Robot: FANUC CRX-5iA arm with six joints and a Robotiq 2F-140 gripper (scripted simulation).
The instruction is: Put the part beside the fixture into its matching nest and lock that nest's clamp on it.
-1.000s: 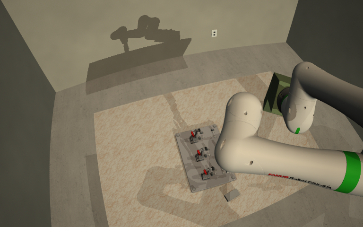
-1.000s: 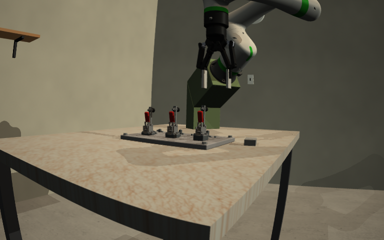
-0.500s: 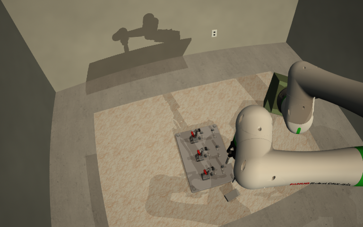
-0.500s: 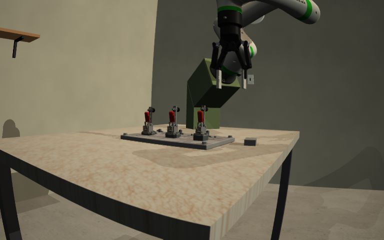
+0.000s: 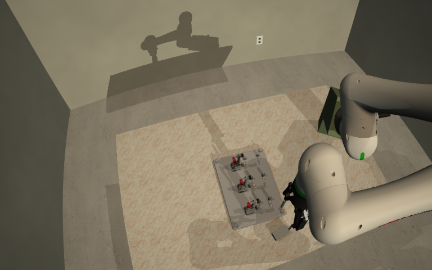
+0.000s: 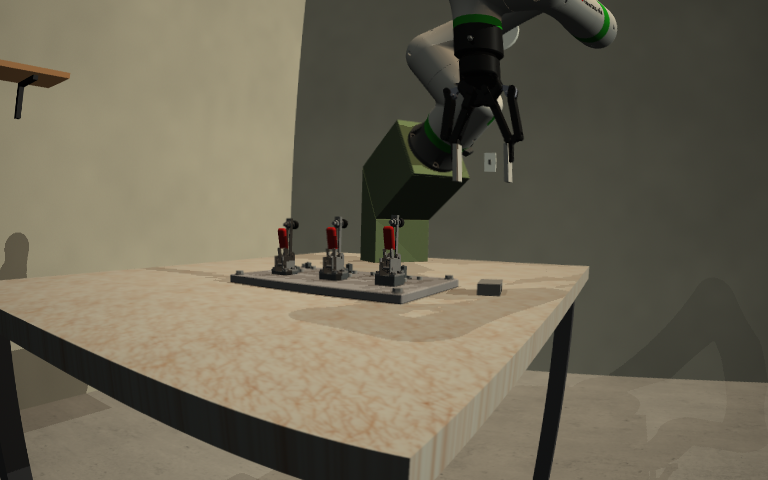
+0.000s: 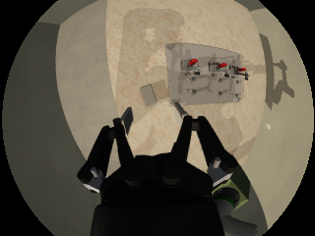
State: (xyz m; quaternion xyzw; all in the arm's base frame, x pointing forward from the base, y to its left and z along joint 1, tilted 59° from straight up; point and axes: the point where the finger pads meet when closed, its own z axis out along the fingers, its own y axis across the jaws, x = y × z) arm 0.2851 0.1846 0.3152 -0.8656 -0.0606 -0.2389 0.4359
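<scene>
The grey part lies 10 mm behind my hand, 20 mm to the left of it and 210 mm below it. The rest, counted from my hand: grey fixture plate: 140 mm ahead, 200 mm to the right, 210 mm below.
</scene>
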